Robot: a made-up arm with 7 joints.
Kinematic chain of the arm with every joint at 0, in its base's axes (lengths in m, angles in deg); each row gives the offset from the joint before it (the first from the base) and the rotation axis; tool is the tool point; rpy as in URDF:
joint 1: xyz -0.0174 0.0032 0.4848 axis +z
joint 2: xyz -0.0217 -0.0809 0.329 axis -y
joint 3: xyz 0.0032 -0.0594 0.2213 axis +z
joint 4: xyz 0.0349 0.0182 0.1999 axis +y
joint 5: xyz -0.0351 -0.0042 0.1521 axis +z
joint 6: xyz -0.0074 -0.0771 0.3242 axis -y
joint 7: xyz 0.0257 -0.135 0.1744 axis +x
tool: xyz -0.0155 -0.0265 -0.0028 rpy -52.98 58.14 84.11
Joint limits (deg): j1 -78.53..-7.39 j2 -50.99..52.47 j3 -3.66..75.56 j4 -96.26..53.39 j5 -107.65..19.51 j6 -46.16..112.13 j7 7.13..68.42
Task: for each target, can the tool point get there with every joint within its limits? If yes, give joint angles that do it. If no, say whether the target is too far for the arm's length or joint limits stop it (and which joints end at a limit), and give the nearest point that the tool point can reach.
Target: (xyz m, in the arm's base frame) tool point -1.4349 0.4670 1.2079
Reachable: no: too far | nearest point -1.0210 0.3316 1.1652 | short by 0.438 m
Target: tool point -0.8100 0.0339 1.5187
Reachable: yes | joints -46.71 41.55 68.94 -47.33 9.44 -25.59 38.29
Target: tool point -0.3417 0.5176 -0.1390
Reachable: no: joint limits stop it (at a limit: joint 1, joint 2, joint 5, joint 7) | nearest point -0.2870 0.4215 0.4123 | short by 0.562 m
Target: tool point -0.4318 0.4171 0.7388
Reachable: yes | joints -53.62 29.05 10.12 -83.74 -84.29 78.04 54.94
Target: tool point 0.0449 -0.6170 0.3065
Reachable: no: joint limits stop it (at a limit: joint 1, joint 2, joint 4, joint 7) | nearest point -0.2985 -0.5060 0.6336 | short by 0.487 m
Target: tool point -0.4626 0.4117 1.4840
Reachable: yes | joints -71.17 -7.95 5.14 -52.64 -80.23 -25.08 24.69
